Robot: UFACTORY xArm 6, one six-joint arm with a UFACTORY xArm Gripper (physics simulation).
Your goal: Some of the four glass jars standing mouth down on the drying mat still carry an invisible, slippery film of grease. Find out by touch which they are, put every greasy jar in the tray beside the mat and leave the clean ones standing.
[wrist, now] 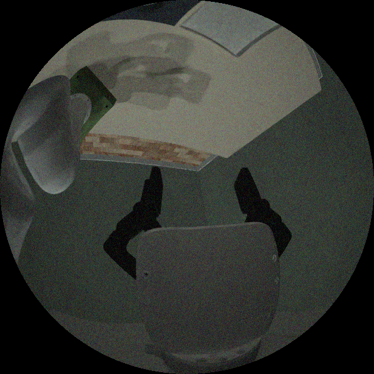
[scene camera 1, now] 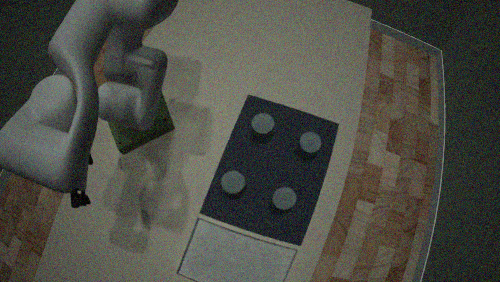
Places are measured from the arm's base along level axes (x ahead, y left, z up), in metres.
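Pixels of known places: gripper, fingertip midpoint: point(scene camera 1: 85, 182).
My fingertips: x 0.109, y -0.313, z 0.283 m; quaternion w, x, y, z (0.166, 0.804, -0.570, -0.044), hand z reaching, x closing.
Note:
Behind a point stands the place of what it marks.
In the scene view, grey round jars stand mouth down on the dark drying mat point(scene camera 1: 260, 160) {y -0.048, x 0.422, z -0.093 m} point(wrist: 145, 11): an upper left jar point(scene camera 1: 262, 123) {y 0.034, x 0.411, z -0.022 m}, an upper right jar point(scene camera 1: 310, 142) {y 0.005, x 0.554, z -0.021 m}, a lower left jar point(scene camera 1: 233, 182) {y -0.149, x 0.372, z -0.022 m} and a lower right jar point(scene camera 1: 284, 198) {y -0.166, x 0.512, z -0.022 m}. They stand apart from each other. No grease can be seen on them. The pale tray point(scene camera 1: 237, 250) {y -0.332, x 0.418, z -0.095 m} point(wrist: 230, 25) lies beside the mat's lower edge and holds no jar in the part that shows. My gripper point(wrist: 200, 175) is open and empty, left of the mat and well away from the jars; in the scene view the arm partly hides it.
The arm point(scene camera 1: 80, 100) {y -0.258, x 0.258, z 0.565 m} point(wrist: 50, 145) rises at the left above a green base plate point(scene camera 1: 150, 134) {y -0.051, x 0.072, z -0.059 m} point(wrist: 102, 100). Soft shadows fall on the pale table top point(scene camera 1: 300, 60) {y 0.349, x 0.488, z -0.097 m} point(wrist: 270, 80). A wood-patterned surface point(scene camera 1: 395, 150) point(wrist: 145, 150) shows beyond the table top's edges.

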